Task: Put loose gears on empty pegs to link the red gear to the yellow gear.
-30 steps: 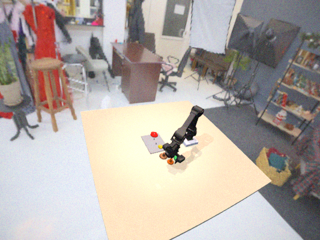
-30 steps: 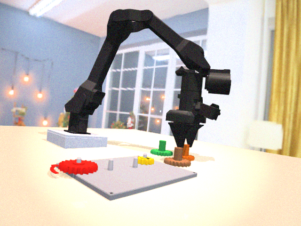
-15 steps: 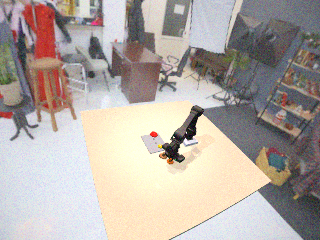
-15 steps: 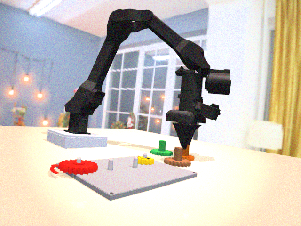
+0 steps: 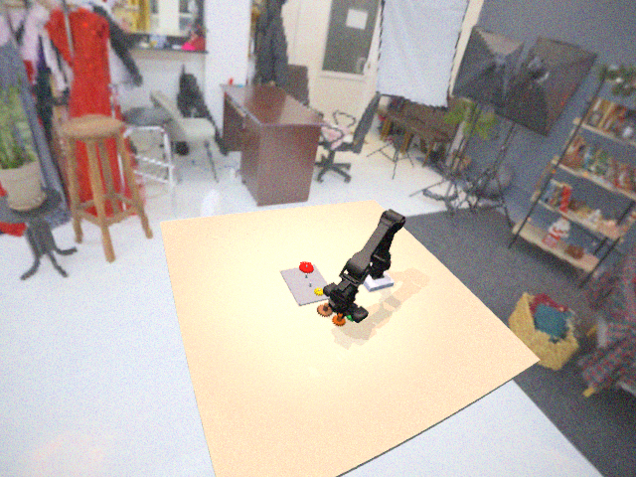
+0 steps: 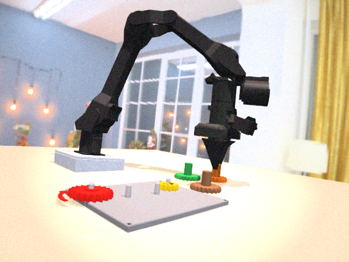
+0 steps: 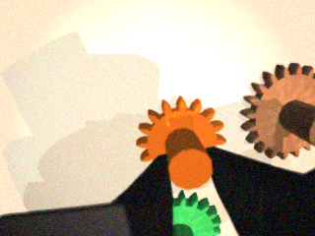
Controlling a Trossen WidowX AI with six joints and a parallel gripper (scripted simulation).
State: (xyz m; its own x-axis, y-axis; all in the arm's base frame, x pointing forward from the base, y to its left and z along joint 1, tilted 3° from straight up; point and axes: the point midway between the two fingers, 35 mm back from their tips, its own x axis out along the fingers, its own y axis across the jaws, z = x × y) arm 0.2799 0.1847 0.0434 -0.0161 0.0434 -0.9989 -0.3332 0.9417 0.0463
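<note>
Right now my gripper tip is 320 mm to the left of the red gear, 20 mm above it and 10 mm short of it. From my gripper tip the other things lie so: orange gear 10 mm below; green gear 80 mm behind, 20 mm to the right, 20 mm below; brown gear 70 mm to the right, 30 mm ahead, 20 mm below.
</note>
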